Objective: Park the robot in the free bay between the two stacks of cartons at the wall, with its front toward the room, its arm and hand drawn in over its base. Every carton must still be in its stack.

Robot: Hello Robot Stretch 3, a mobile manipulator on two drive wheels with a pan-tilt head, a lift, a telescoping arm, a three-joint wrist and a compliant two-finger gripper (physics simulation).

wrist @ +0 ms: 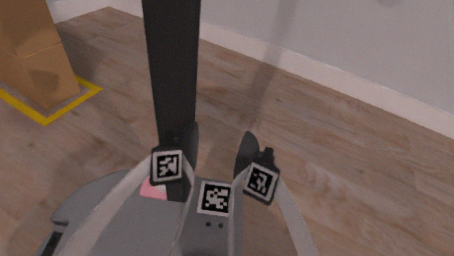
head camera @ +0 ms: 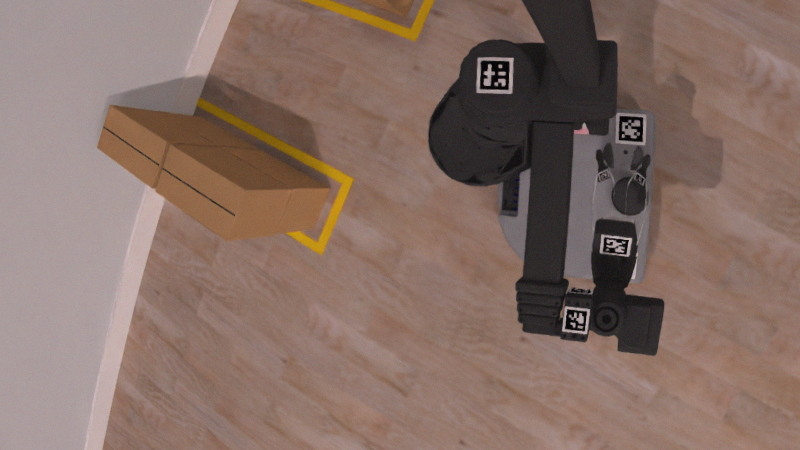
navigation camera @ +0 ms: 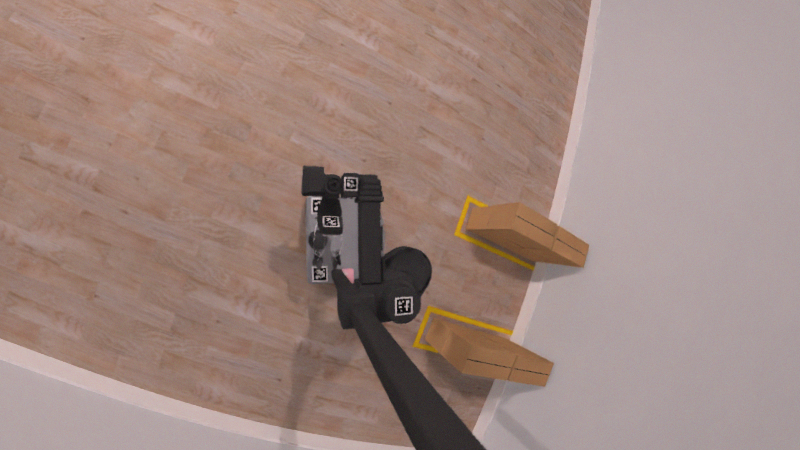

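Note:
One carton stack (head camera: 223, 167) (navigation camera: 520, 229) stands upright at the wall, within its yellow outline. The other carton stack (head camera: 391, 4) (navigation camera: 481, 355) (wrist: 37, 65) also stands at the wall; a small part shows in the head view. The free bay (navigation camera: 481, 288) is the floor between them. My base (head camera: 582, 207) (navigation camera: 350, 235) (wrist: 135, 225) is outside the bay, in front of its mouth, angled to the outlines. My arm (head camera: 548, 207) (navigation camera: 369, 240) is drawn in. My gripper (head camera: 624, 159) (navigation camera: 327, 260) (wrist: 218, 143) is folded back over the base, open and empty.
Yellow floor outlines (head camera: 337, 215) (navigation camera: 462, 217) (wrist: 72, 107) edge the stacks. The wall (head camera: 111, 50) (navigation camera: 699, 167) rises behind the stacks, with a pale skirting. Another wall (navigation camera: 83, 402) runs along the lower left of the navigation view. My mast (navigation camera: 402, 380) (wrist: 172, 65) hides part of the floor.

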